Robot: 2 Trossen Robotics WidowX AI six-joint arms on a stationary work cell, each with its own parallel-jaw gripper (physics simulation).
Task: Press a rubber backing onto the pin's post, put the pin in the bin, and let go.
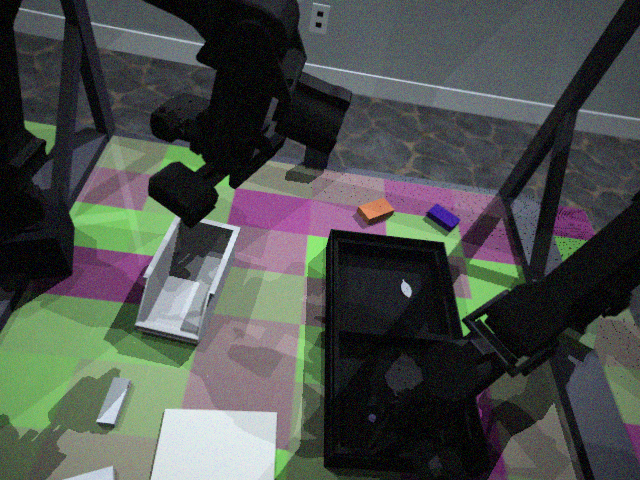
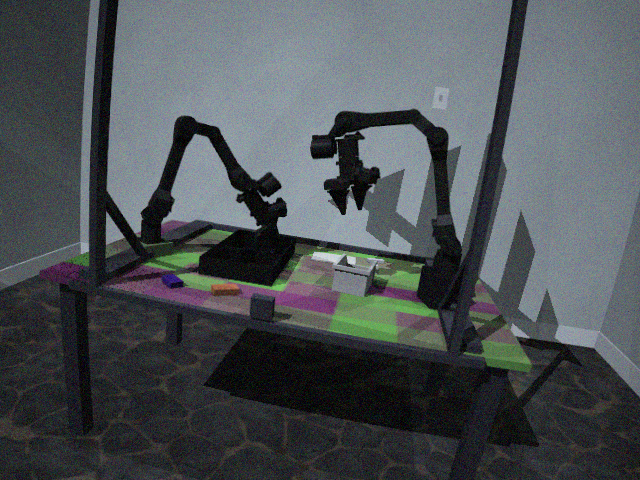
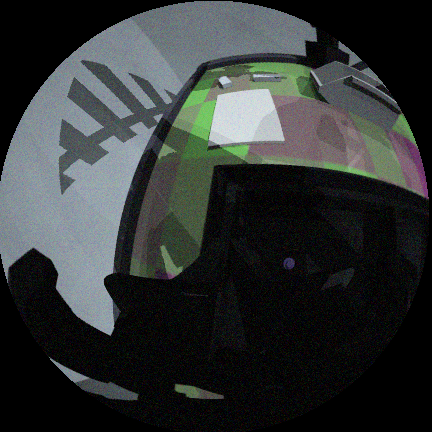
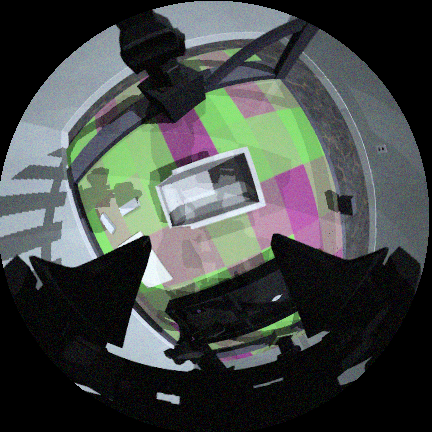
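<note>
A black two-part tray holds a small white pin in its far part. A tiny purple rubber backing lies in its near part. My left gripper is down inside the near part with its fingers shut. The backing shows whole on the tray floor just beside the fingertips, and the dark fingers blend into the tray. My right gripper hangs open and empty high above the white bin.
An orange block and a blue block lie beyond the tray. A white sheet and a small grey block lie near the bin. A dark cube sits at the table edge.
</note>
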